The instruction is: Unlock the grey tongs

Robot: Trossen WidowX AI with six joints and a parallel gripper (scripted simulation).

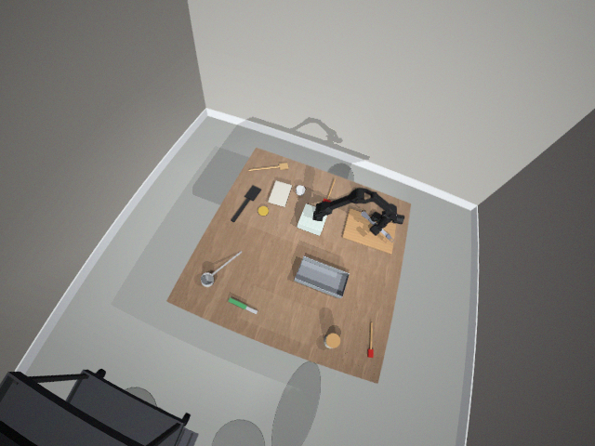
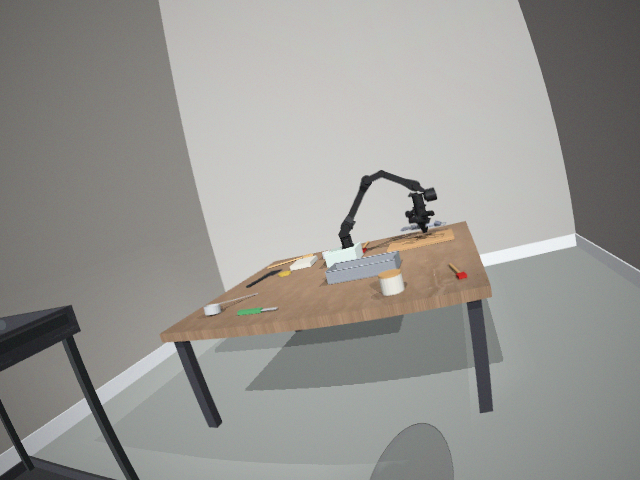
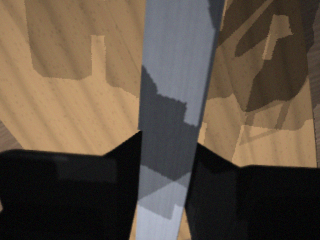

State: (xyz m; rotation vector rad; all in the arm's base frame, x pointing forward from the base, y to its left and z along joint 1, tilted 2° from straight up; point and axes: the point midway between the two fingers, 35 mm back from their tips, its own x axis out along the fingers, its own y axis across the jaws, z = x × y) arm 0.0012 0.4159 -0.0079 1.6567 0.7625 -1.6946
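Now: the wooden board 4 cm below my gripper tip, 3 cm to the right of it and 1 cm behind it. The rest, counted from my gripper tip: lidded canister: 76 cm ahead, 24 cm to the right, 1 cm below; then grey roasting tin: 39 cm ahead, 34 cm to the right, 2 cm below; then red-tipped tool: 74 cm ahead, 4 cm below.
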